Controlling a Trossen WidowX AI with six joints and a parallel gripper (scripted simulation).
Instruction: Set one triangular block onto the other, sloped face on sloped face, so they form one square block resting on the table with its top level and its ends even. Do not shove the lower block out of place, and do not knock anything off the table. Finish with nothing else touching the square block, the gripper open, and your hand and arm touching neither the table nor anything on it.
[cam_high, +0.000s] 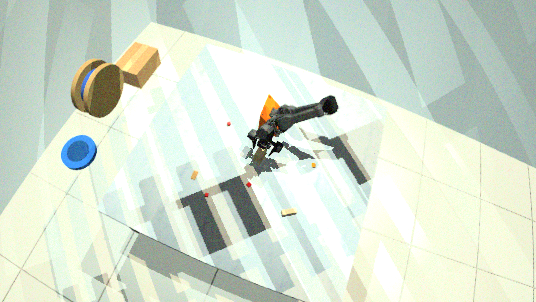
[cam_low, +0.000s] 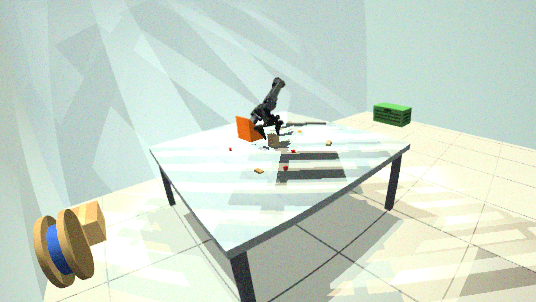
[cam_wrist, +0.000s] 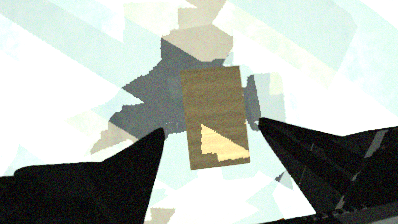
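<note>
The tan triangular block is 10 mm behind my gripper tip and 10 mm above it. The rest, counted from my gripper tip: tan stick: 230 mm ahead, 260 mm to the left, 30 mm below.
</note>
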